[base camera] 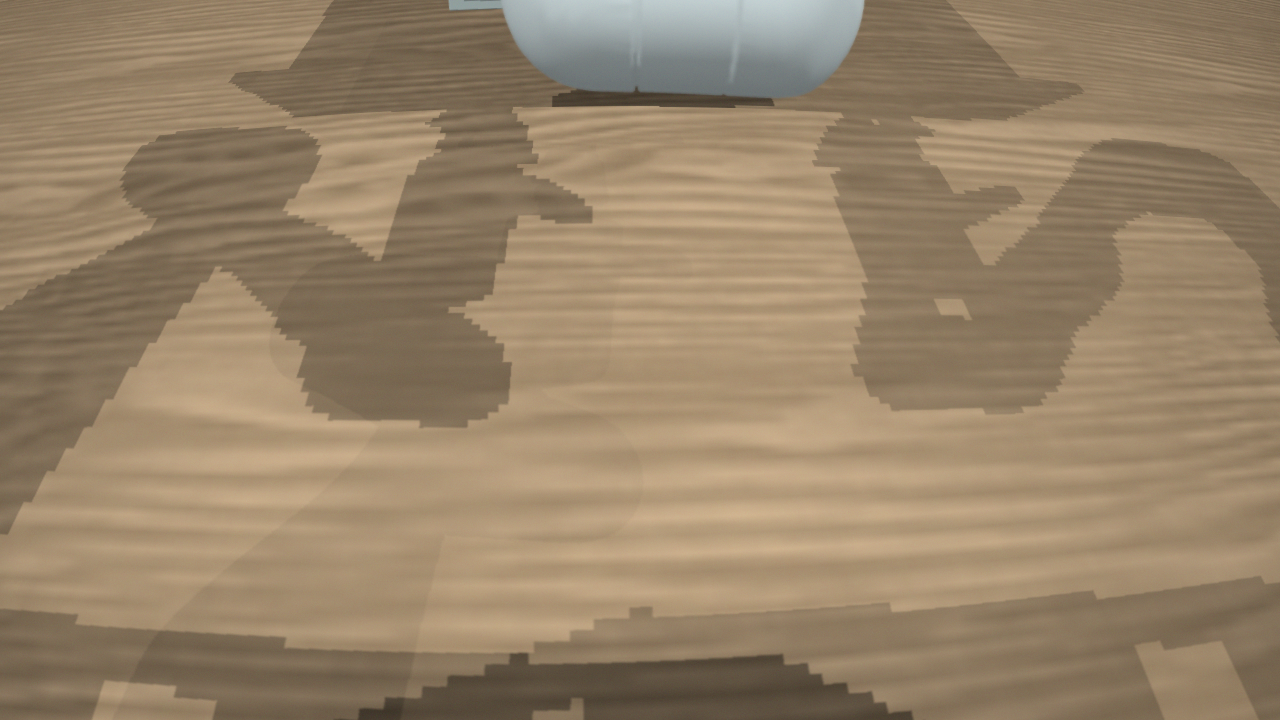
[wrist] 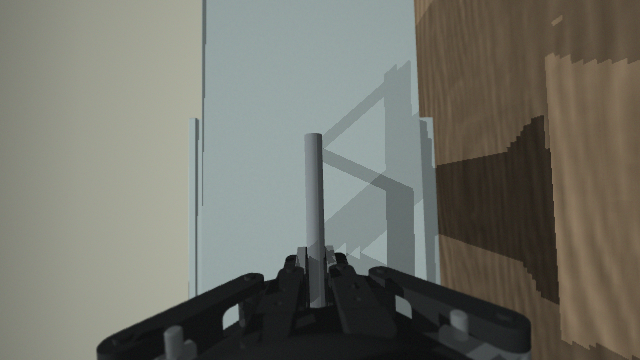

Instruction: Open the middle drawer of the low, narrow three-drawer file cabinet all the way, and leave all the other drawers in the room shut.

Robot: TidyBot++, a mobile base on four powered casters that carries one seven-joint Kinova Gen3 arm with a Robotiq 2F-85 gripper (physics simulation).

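Places are measured from the arm's base along level axes (x right, y ahead, z up), in centimetres.
Pixels of known places: gripper, fingertip midpoint: (wrist: pixel 315 260).
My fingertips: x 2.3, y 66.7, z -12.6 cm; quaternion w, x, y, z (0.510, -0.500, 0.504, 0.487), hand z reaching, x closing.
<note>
For each thing: its middle in the pictures, then the offset to it from my fingertips. "*": a spot on its surface instead. Level surfaces: height alone.
- file cabinet's pale blue body, surface spot: (wrist: pixel 194 200) * dx +1.5, dy +35.4, dz +23.7 cm
- wooden floor, surface height: dz -27.1 cm
- small pale blue corner, surface spot: (base camera: pixel 475 3) * dx -20.9, dy +36.0, dz -26.2 cm
The pale blue drawer front (wrist: pixel 260 100) fills the middle of the wrist view, which is turned on its side. Its grey bar handle (wrist: pixel 313 190) runs down the middle of the view into my gripper (wrist: pixel 315 260). My gripper is shut on the handle, one finger on each side. The file cabinet's pale blue body (wrist: pixel 194 200) shows as narrow strips beyond both long sides of the drawer front, set back from it, so the drawer stands out of the cabinet. The other drawers cannot be made out. In the base view the gripper does not show.
The base view shows the wooden floor (base camera: pixel 716 483) with shadows, a rounded pale part of the arm (base camera: pixel 684 44) at the top, and a small pale blue corner (base camera: pixel 475 3) left of it. In the wrist view a beige wall (wrist: pixel 95 150) is on the left and wooden floor on the right.
</note>
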